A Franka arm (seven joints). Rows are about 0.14 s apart.
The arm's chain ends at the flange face. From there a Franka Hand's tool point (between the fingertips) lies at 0.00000 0.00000 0.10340 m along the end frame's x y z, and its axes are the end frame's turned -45 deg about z.
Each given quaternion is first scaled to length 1.
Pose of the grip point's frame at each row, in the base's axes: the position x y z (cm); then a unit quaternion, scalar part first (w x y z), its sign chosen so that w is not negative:
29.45, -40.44, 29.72, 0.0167, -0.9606, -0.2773, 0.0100
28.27, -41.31, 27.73, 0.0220, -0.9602, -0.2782, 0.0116
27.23, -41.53, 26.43, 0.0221, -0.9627, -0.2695, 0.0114
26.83, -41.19, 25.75, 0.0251, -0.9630, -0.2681, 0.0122
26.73, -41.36, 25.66, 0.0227, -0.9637, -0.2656, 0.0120
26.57, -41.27, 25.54, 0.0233, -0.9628, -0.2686, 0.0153
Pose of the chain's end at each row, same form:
29.74, -40.71, 40.05, 0.0116, -0.9936, 0.1114, 0.0156
28.63, -41.68, 38.06, 0.0159, -0.9936, 0.1104, 0.0191
27.58, -41.91, 36.76, 0.0161, -0.9925, 0.1194, 0.0190
27.21, -41.62, 36.07, 0.0185, -0.9923, 0.1208, 0.0209
27.09, -41.75, 35.99, 0.0164, -0.9920, 0.1234, 0.0198
27.00, -41.65, 35.86, 0.0157, -0.9923, 0.1203, 0.0231

